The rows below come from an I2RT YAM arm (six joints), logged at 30 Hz.
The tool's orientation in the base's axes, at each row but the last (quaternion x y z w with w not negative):
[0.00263 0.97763 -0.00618 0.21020]
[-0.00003 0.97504 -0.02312 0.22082]
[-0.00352 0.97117 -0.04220 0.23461]
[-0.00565 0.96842 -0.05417 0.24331]
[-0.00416 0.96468 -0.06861 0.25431]
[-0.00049 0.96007 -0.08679 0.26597]
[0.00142 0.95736 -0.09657 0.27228]
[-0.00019 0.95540 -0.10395 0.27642]
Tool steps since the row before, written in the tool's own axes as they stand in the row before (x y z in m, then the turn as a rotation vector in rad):
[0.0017 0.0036 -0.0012 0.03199 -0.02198 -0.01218]
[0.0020 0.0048 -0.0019 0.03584 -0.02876 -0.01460]
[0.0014 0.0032 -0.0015 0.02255 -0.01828 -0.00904]
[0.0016 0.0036 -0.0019 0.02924 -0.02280 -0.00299]
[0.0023 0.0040 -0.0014 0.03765 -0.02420 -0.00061]
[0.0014 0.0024 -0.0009 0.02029 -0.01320 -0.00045]
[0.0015 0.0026 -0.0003 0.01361 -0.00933 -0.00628]
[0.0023 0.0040 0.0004 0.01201 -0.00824 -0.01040]
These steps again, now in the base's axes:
[-0.0020 0.0036 0.0004 -0.03434 -0.02174 -0.00180]
[-0.0026 0.0049 0.0006 -0.03892 -0.02844 -0.00098]
[-0.0019 0.0033 0.0004 -0.02443 -0.01809 -0.00073]
[-0.0023 0.0037 0.0005 -0.02754 -0.02345 -0.00869]
[-0.0026 0.0040 -0.0005 -0.03373 -0.02551 -0.01467]
[-0.0016 0.0024 -0.0004 -0.01825 -0.01388 -0.00778]
[-0.0013 0.0025 -0.0010 -0.01538 -0.00867 -0.00015]
[-0.0015 0.0037 -0.0023 -0.01614 -0.00669 0.00388]

